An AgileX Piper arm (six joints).
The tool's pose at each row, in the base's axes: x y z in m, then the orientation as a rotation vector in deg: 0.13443, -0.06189, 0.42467, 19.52, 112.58, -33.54; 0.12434, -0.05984, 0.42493, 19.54, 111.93, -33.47; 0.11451, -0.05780, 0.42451, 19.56, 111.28, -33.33; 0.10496, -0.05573, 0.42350, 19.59, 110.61, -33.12; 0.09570, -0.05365, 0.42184, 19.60, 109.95, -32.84; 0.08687, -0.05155, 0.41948, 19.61, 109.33, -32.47; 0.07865, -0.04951, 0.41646, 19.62, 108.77, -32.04; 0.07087, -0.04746, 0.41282, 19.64, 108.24, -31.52
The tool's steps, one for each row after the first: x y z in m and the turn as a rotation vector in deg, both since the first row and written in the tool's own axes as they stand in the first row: 0.00424, -0.00315, -0.00884, 0.03, -0.61, 0.22; 0.00896, -0.00601, -0.01724, 0.02, -1.22, 0.48; 0.01410, -0.00856, -0.02522, -0.04, -1.84, 0.78; 0.01968, -0.01080, -0.03274, -0.16, -2.47, 1.10; 0.02570, -0.01264, -0.03969, -0.35, -3.06, 1.45; 0.03203, -0.01408, -0.04591, -0.58, -3.60, 1.81; 0.03873, -0.01514, -0.05157, -0.88, -4.11, 2.21
